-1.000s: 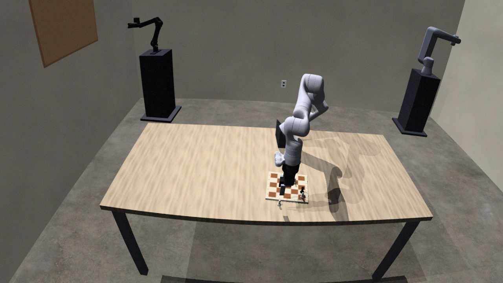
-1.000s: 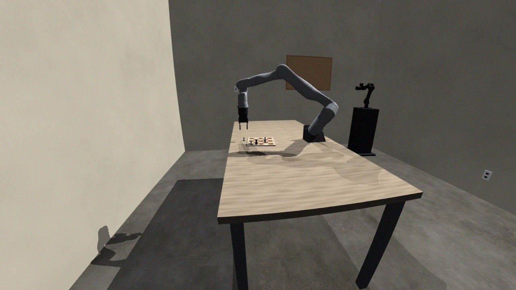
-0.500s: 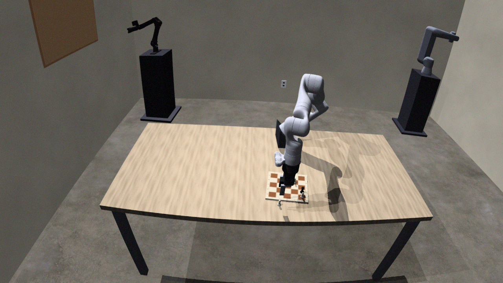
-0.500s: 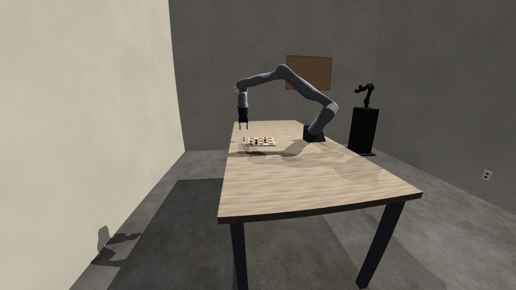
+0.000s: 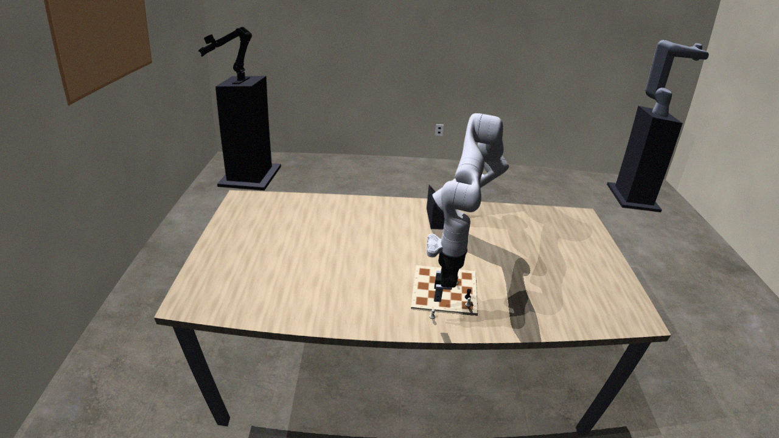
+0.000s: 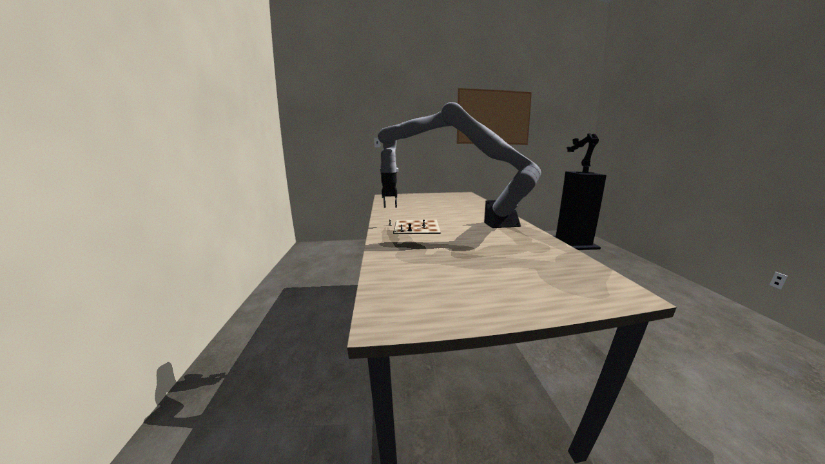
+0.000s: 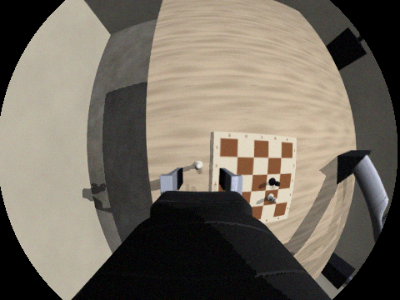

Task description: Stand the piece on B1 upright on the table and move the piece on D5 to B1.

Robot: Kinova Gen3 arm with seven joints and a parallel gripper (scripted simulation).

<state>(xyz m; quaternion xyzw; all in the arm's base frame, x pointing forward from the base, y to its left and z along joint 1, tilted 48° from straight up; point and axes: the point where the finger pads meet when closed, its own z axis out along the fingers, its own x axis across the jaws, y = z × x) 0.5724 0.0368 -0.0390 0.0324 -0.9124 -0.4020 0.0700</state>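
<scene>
Right now my hand is 13 cm past the chessboard, 11 cm above it and 4 cm to the right of it.
</scene>
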